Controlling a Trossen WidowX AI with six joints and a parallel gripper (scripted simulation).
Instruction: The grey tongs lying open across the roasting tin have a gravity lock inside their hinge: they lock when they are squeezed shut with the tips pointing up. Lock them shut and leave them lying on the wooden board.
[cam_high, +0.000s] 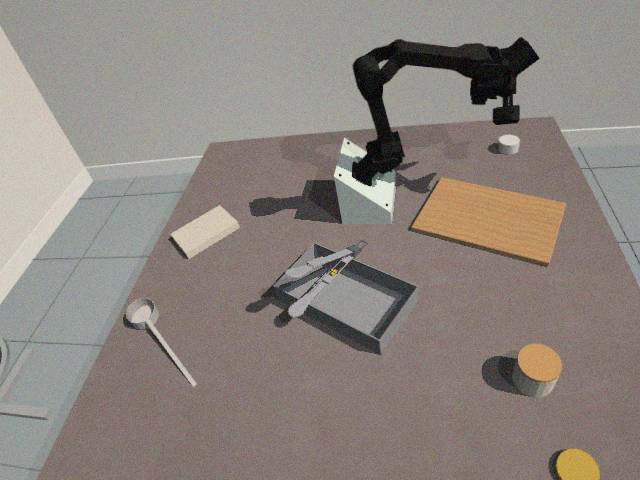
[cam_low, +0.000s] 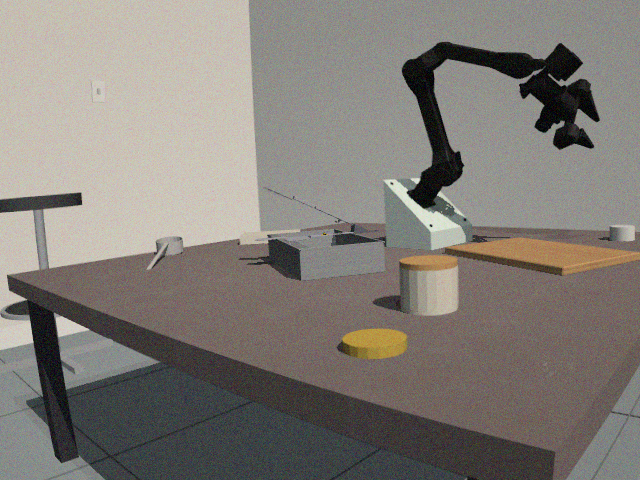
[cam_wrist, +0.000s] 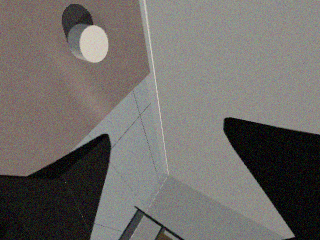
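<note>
Right now the roasting tin is 470 mm to the right of my gripper tip, 470 mm ahead of it and 240 mm below it. The rest, counted from my gripper tip: cork-lidded jar (690 mm ahead, 230 mm below, 80 mm to the right); then wooden board (260 mm below, 210 mm ahead, 80 mm to the right); then small white cylinder (250 mm below, 130 mm behind, 40 mm to the left).
</note>
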